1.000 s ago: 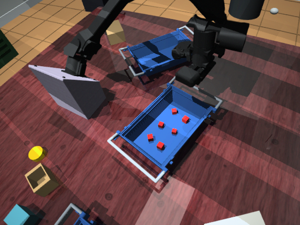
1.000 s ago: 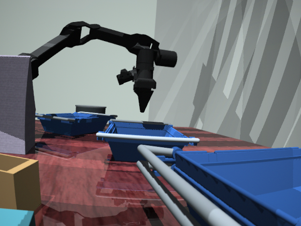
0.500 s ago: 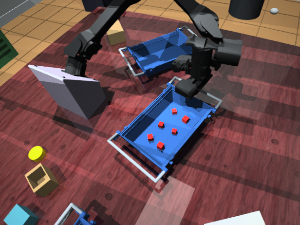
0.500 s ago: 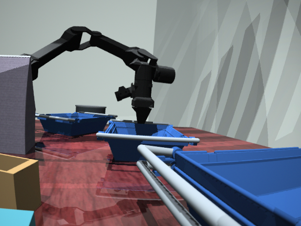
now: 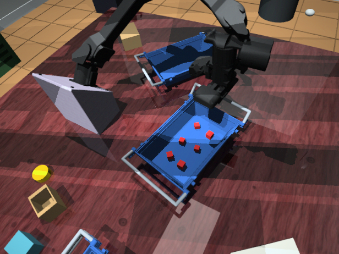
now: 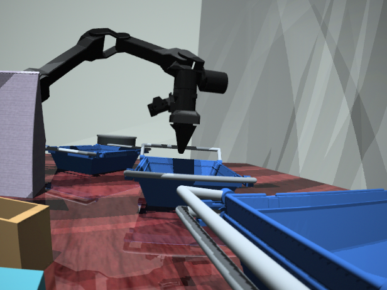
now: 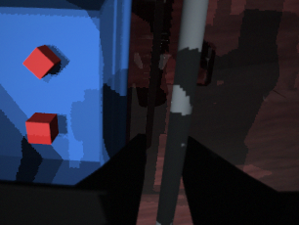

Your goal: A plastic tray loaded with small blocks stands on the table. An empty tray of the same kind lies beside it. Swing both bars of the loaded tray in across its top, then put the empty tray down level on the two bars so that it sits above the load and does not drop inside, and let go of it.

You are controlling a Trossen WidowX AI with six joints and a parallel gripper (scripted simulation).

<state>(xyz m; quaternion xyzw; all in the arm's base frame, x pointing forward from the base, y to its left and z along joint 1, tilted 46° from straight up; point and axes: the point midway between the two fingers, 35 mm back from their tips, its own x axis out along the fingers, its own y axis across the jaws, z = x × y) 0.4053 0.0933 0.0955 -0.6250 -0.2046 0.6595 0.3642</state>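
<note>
Right now the red block is 9 cm to the right of my gripper tip, 6 cm below it and 1 cm ahead of it. Also, from my gripper tip: blue tray: 20 cm behind, 18 cm to the left, 3 cm below; tan cube: 52 cm behind, 26 cm to the left, 4 cm below; yellow disc: 42 cm to the right, 40 cm behind, 6 cm below.
</note>
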